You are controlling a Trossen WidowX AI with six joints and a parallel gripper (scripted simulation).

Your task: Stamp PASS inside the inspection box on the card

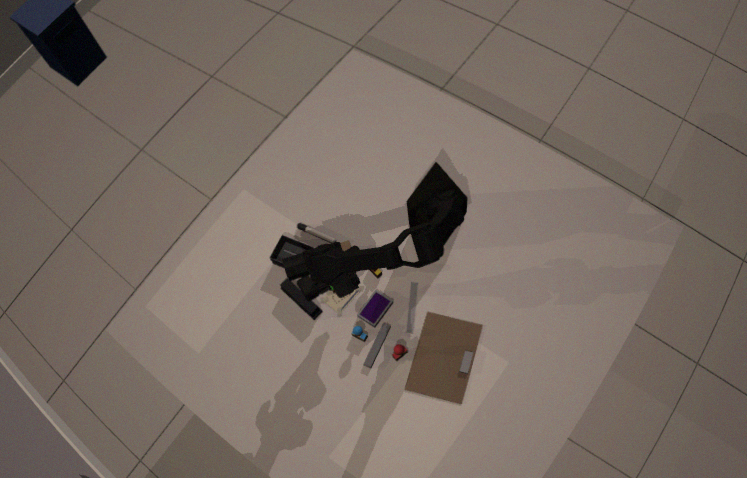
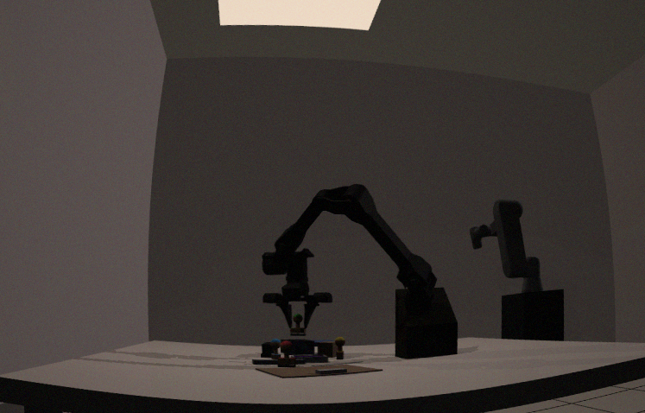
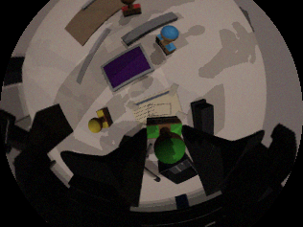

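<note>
Right now my gripper tip is 90 mm above the cream note. Also, from my gripper tip: green-knobbed stamp (right at my gripper tip); small carton (100 mm behind, 70 mm to the right, 70 mm below); purple ink pad (100 mm to the left, 80 mm below, 20 mm behind).
</note>
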